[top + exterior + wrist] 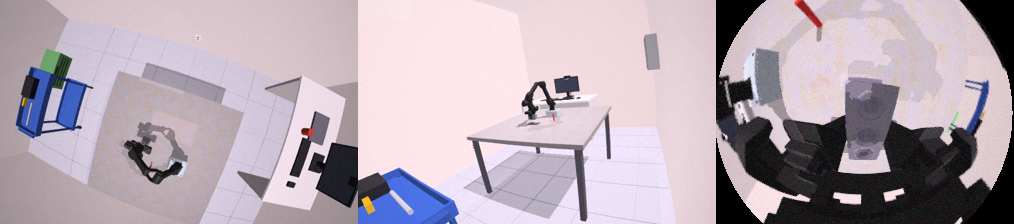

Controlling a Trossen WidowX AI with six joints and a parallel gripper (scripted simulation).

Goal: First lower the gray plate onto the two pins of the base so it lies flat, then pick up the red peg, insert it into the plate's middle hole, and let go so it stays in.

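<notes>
The red peg lies 19 cm to the left of my gripper tip, 13 cm behind it and 2 cm below it. Round my gripper tip: gray plate: 3 cm above.
</notes>
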